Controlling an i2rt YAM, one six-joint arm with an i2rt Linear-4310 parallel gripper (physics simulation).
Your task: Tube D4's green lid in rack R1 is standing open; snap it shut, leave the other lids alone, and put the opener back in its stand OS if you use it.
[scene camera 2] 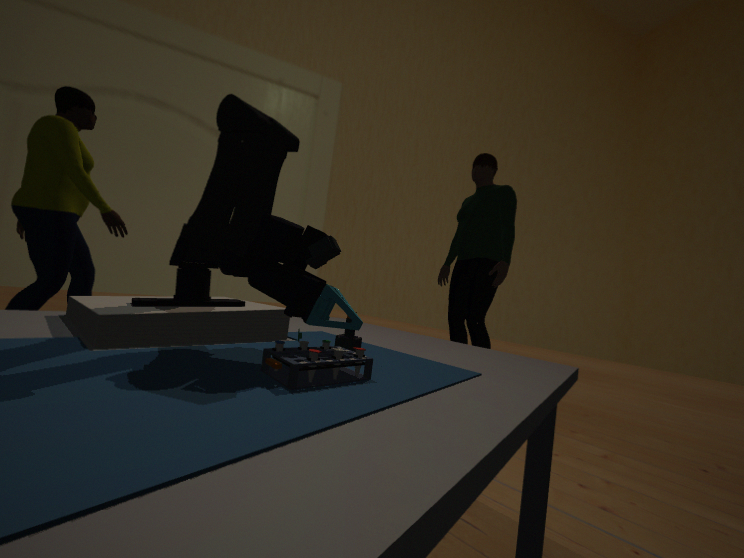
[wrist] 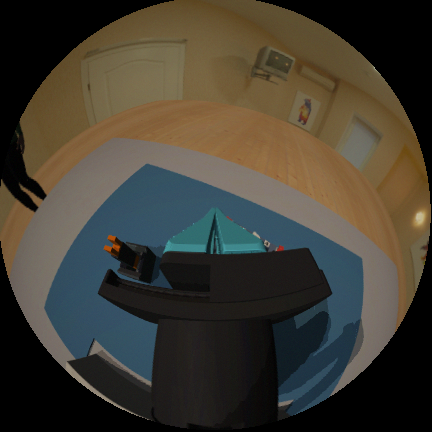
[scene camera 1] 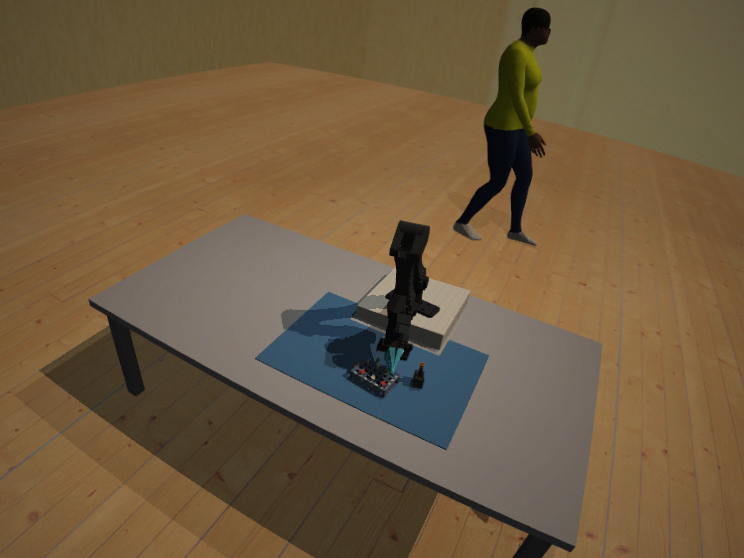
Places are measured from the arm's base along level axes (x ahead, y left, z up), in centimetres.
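Pixels of known places: gripper, fingertip midpoint: (scene camera 2: pixel 360 326) (wrist: pixel 214 212) (scene camera 1: pixel 391 374); arm's base, origin of the base link: (scene camera 2: pixel 192 304).
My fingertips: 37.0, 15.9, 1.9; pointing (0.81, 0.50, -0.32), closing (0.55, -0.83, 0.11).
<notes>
For each thing: its top centre in the pictures, then the offset to it from my fingertips, as dx, dy, dz. Level surfaces: height alone.
- Rack R1, middle of its top: (wrist: pixel 261 259) (scene camera 2: pixel 320 333) (scene camera 1: pixel 375 365) -0.9, -6.4, -1.3
- green lid, middle of its top: (scene camera 2: pixel 300 332) -4.2, -7.7, -1.8
- opener, middle of its top: (wrist: pixel 109 242) (scene camera 1: pixel 422 363) -9.0, +4.9, +1.3
- blue mat, its level: dz -7.2
- grey table, its level: dz -7.5
Rack R1 (scene camera 1: pixel 382 393) (scene camera 2: pixel 294 379) stands on the mat with several tubes, some with red, white, blue or green lids. A green lid (scene camera 2: pixel 299 334) stands upright at its back left in scene camera 2; tube labels are too small to read there. My gripper (scene camera 1: pixel 393 372) (scene camera 2: pixel 361 327) (wrist: pixel 214 212) is shut and empty. Its teal fingertips are low, by the rack's end nearest the stand; contact cannot be told. In the wrist view they hide most of the rack. The opener (scene camera 1: pixel 421 365) (wrist: pixel 115 244), orange-tipped, is in its black stand OS (scene camera 1: pixel 418 379) (scene camera 2: pixel 348 342) (wrist: pixel 146 265), beside the rack.
The blue mat (scene camera 1: pixel 300 354) (scene camera 2: pixel 180 432) (wrist: pixel 165 195) lies on the grey table (scene camera 1: pixel 198 270) (scene camera 2: pixel 336 498). The arm's pale base block (scene camera 1: pixel 450 300) (scene camera 2: pixel 180 329) is behind the rack. One person (scene camera 1: pixel 516 120) (scene camera 2: pixel 54 168) and another (scene camera 2: pixel 486 222) are beyond the table.
</notes>
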